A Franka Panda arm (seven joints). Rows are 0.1 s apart.
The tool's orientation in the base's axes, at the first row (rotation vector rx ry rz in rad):
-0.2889 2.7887 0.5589
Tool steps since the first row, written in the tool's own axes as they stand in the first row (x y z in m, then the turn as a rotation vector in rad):
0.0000 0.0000 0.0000 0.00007 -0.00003 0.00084
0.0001 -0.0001 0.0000 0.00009 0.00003 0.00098
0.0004 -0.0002 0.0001 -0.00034 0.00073 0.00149
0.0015 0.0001 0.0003 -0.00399 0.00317 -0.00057
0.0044 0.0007 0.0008 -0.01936 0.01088 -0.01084
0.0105 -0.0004 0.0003 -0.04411 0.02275 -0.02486
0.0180 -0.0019 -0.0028 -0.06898 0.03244 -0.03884
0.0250 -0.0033 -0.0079 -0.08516 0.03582 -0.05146
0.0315 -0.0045 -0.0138 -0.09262 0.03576 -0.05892
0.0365 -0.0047 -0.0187 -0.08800 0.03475 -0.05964
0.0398 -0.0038 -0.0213 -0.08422 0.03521 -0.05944
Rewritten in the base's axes. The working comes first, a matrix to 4 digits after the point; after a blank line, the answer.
The tool's axes in the first row as the columns of a matrix, in the base's axes (used below as rounded here):
-0.9403 -0.2478 0.2335
-0.1387 0.9051 0.4020
-0.3109 0.3456 -0.8854

0.0000 0.0000 0.0000 0.00014 0.00030 -0.00078
-0.0001 -0.0001 -0.0001 0.00014 0.00041 -0.00089
-0.0003 -0.0002 -0.0003 0.00049 0.00131 -0.00096
-0.0014 0.0000 -0.0007 0.00283 0.00319 0.00284
-0.0041 0.0003 -0.0018 0.01298 0.00818 0.01938
-0.0097 -0.0017 -0.0037 0.03003 0.01672 0.04359
-0.0171 -0.0053 -0.0038 0.04775 0.02332 0.06705
-0.0245 -0.0096 -0.0019 0.05918 0.02355 0.08442
-0.0317 -0.0140 0.0009 0.06447 0.02153 0.09332
-0.0375 -0.0168 0.0036 0.06021 0.01968 0.09217
-0.0415 -0.0175 0.0052 0.05659 0.01966 0.09098

